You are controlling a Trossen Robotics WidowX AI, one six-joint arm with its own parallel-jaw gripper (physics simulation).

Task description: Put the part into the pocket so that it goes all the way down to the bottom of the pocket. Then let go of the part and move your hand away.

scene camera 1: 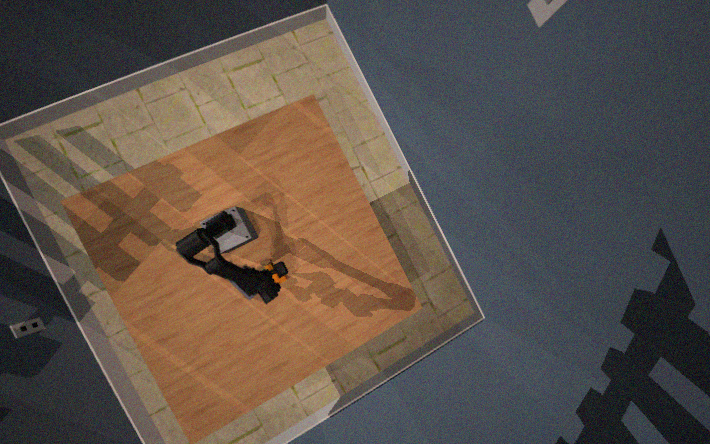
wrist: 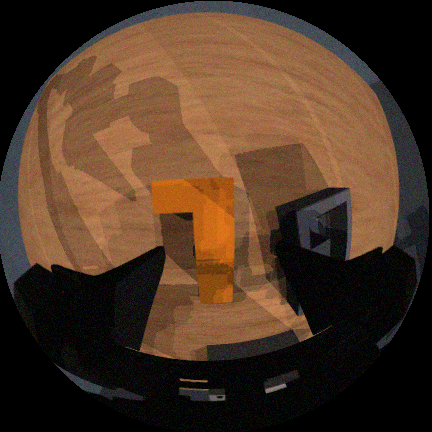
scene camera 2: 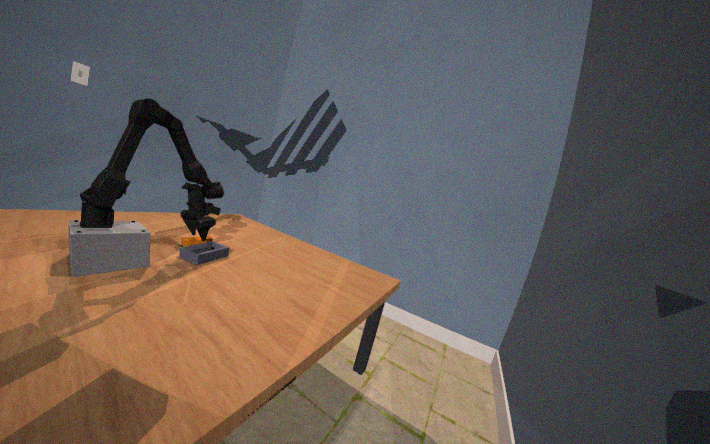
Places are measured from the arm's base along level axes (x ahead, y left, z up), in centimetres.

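Where they show: gripper, fingertip midpoint: (scene camera 1: 272,275) (wrist: 221,249) (scene camera 2: 198,238); arm's base, link origin: (scene camera 1: 226,222) (scene camera 2: 96,225).
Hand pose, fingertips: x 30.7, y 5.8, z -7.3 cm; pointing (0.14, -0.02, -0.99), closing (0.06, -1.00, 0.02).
Observation:
Each offset is from my fingertips to the centre of the thing. Level surfaces: height alone.
The orange L-shaped part {dx -0.3, dy +2.0, dz -1.7 cm} (scene camera 1: 279,278) (scene camera 2: 190,241) (wrist: 215,230) lies on the table, outside the pocket. Beside it is the blue-grey block with the pocket {dx -1.9, dy -12.3, dz -1.4 cm} (scene camera 2: 209,256) (wrist: 304,226); in scene camera 1 the arm hides most of this block. My gripper (scene camera 1: 275,279) (scene camera 2: 198,236) (wrist: 221,249) is open and points down, low over the part. In the wrist view its fingers stand on either side of the part's long leg, with gaps on both sides, and the right finger covers the near part of the block. The pocket's inside shows partly in the wrist view.
The arm's grey base box (scene camera 1: 241,236) (scene camera 2: 109,251) stands on the wooden table {dz -3.2 cm} (scene camera 1: 335,172) (scene camera 2: 293,303) close to the part and the block. The arm arches from it over to the part. Shadows fall across the table.

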